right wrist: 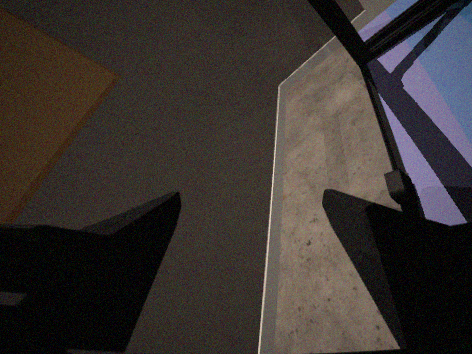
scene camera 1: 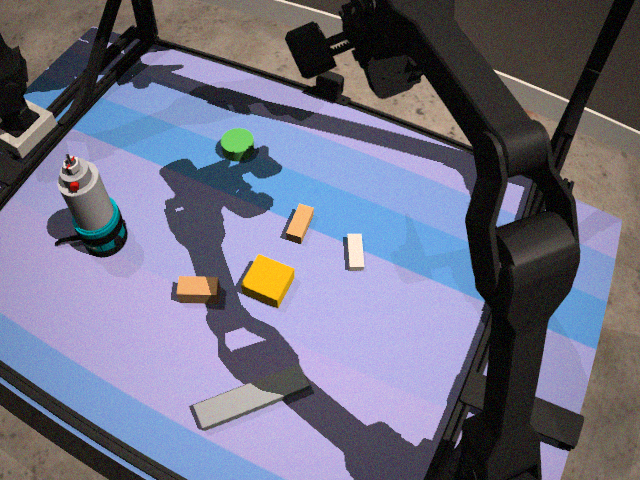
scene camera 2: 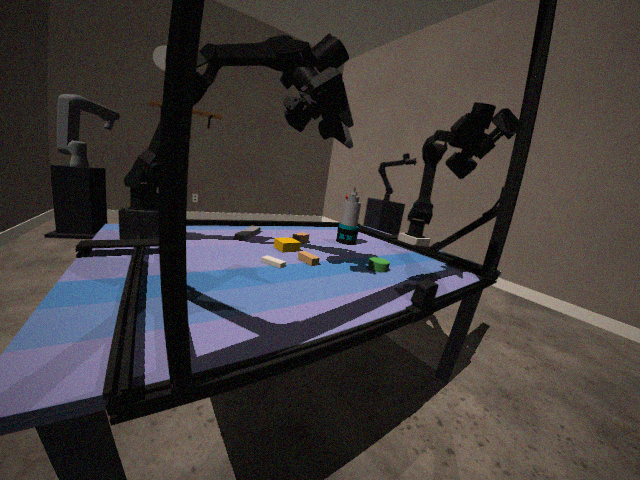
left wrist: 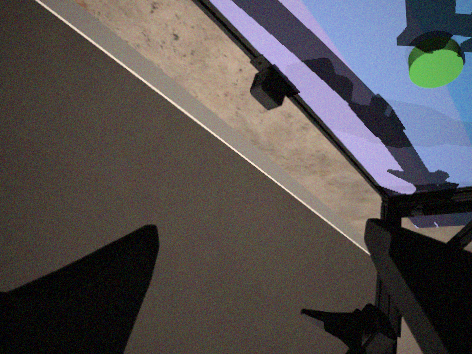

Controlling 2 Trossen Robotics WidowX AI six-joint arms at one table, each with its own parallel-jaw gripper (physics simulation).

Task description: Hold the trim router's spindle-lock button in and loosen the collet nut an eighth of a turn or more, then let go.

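Frame: origin at the left arm's base, x ahead, y left, z up, level; metres.
Seen in the pictures: left gripper, fingertip midpoint: (scene camera 2: pixel 351 137) (left wrist: pixel 261 232); right gripper, fingertip midpoint: (right wrist: pixel 251 197) (scene camera 2: pixel 491 148) (left wrist: pixel 283 336); left arm's base at its link origin: (scene camera 2: pixel 143 208); right arm's base at its link origin: (scene camera 1: pixel 19 121) (scene camera 2: pixel 414 235).
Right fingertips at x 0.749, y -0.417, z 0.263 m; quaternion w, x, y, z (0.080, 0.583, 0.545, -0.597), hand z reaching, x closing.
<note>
Offsets run from my right fingertips to a thing's middle. "pt": to the spot under its first point.
The trim router @(dx -0.066, dy +0.462, dz -0.241 m) (scene camera 1: pixel 95 207) (scene camera 2: pixel 349 216) stands upright at the table's far edge, a grey cylinder with a teal band near its base. Its top is cut off in scene camera 1 and too small to make out in scene camera 2. My left gripper (scene camera 1: pixel 349 62) (scene camera 2: pixel 334 124) (left wrist: pixel 261 232) is open and empty, high above the table and far from the router. My right gripper (scene camera 2: pixel 482 143) (right wrist: pixel 251 197) is open and empty, raised beside its base and pointing off the table.
On the table lie a green disc @(dx -0.104, dy +0.182, dz -0.335 m) (scene camera 1: pixel 237 142) (scene camera 2: pixel 379 263), a yellow block @(dx -0.331, dy +0.346, dz -0.333 m) (scene camera 1: pixel 268 279) (scene camera 2: pixel 287 244), two tan blocks @(dx -0.298, dy +0.234, dz -0.337 m) (scene camera 1: pixel 300 222) @(dx -0.264, dy +0.427, dz -0.332 m) (scene camera 1: pixel 196 288), a white block @(dx -0.396, dy +0.216, dz -0.341 m) (scene camera 1: pixel 355 250) (scene camera 2: pixel 273 261) and a flat grey bar @(dx -0.436, dy +0.496, dz -0.338 m) (scene camera 1: pixel 237 402). A small black box @(pt dx -0.147, dy -0.020, dz -0.308 m) (scene camera 1: pixel 329 86) (scene camera 2: pixel 424 293) (left wrist: pixel 270 86) sits on the table rim.
</note>
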